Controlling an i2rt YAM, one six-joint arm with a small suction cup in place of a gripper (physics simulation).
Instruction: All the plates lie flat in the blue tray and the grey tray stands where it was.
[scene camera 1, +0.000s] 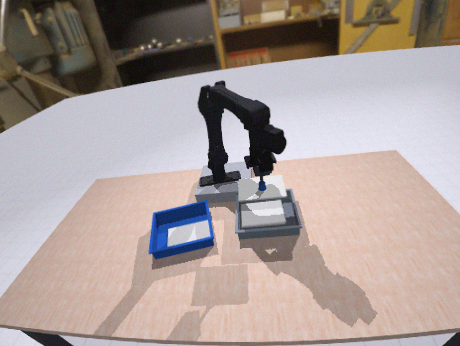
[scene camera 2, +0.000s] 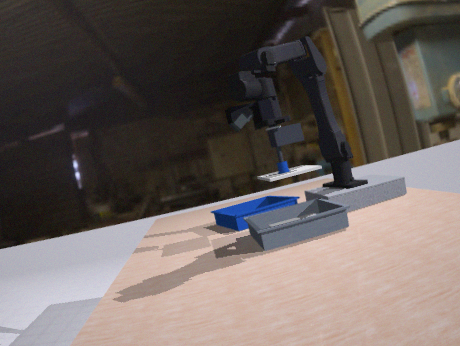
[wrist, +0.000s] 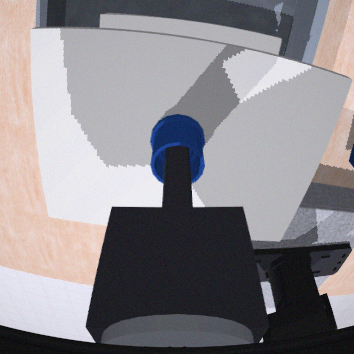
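My suction gripper is shut on a white rectangular plate. The plate hangs nearly level in the air, above and partly behind the grey tray. Another white plate lies in the grey tray; whether more lie beneath it I cannot tell. The blue tray stands left of the grey tray in scene camera 1, with a white plate lying flat inside.
The arm's base stands on a light grey block behind the two trays. A narrow strip of wooden table separates the trays. Shadows of the arm and the held plate fall across the table's front.
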